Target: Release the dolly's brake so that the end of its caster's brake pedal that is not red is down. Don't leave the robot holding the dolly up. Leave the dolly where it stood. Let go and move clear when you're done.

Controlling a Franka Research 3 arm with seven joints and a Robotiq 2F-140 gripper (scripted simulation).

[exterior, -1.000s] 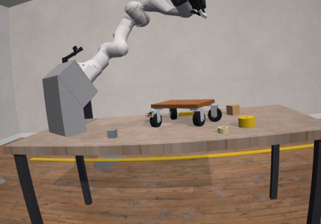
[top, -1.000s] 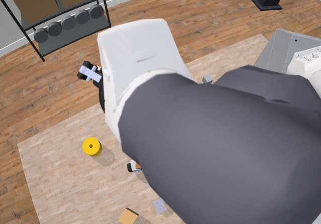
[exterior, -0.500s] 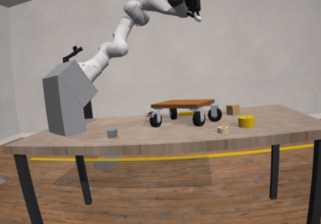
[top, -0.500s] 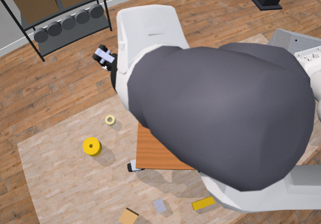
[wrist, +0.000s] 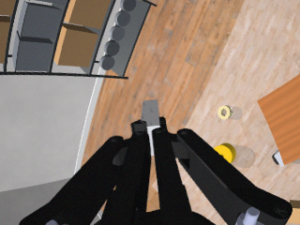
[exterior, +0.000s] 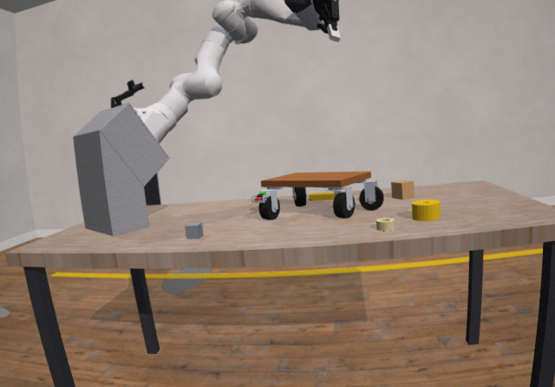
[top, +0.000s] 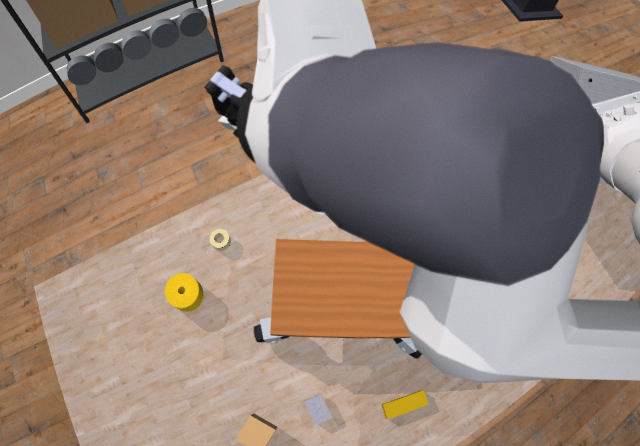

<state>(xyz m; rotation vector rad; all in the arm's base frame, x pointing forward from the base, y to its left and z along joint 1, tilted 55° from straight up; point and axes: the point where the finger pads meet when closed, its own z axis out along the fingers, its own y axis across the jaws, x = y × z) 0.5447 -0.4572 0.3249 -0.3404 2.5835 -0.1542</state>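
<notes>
Right now my hand is 28 cm past the brake pedal, 2 cm to the right of it and 47 cm above it. The rest, counted from my hand: yellow spool 22 cm ahead, 3 cm to the left, 53 cm below; grey tile 36 cm to the left, 54 cm below; tan ring 11 cm ahead, 8 cm to the right, 54 cm below.
</notes>
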